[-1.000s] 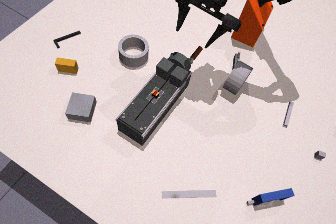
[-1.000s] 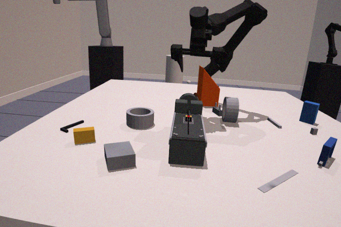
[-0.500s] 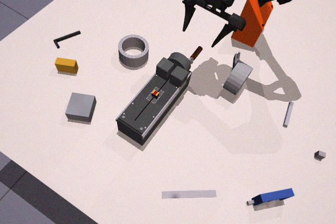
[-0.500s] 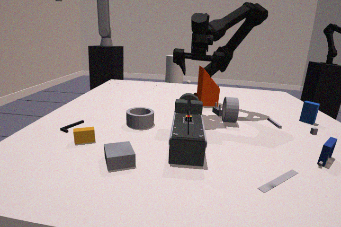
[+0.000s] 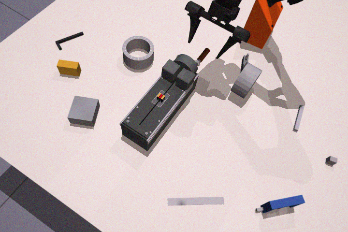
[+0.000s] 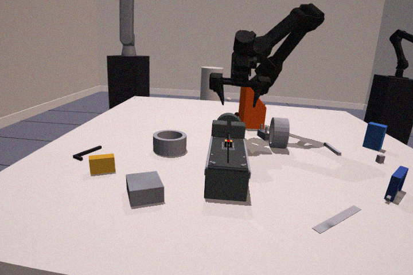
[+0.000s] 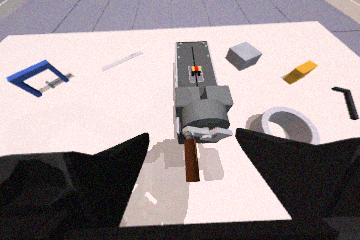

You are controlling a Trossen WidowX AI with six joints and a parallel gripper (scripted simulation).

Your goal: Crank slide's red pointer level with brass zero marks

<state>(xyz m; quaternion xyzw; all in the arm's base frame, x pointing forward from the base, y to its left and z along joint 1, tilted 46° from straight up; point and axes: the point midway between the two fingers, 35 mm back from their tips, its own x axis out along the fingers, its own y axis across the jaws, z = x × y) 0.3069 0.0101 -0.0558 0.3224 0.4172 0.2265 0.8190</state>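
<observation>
The crank handle lies 4 cm below my gripper tip and 2 cm behind it. Also, from my gripper tip: grey strip (31 cm ahead, 23 cm to the left, 14 cm below); then red pointer (17 cm ahead, 6 cm below, 1 cm to the right); then grey cube (32 cm ahead, 17 cm to the right, 13 cm below).
</observation>
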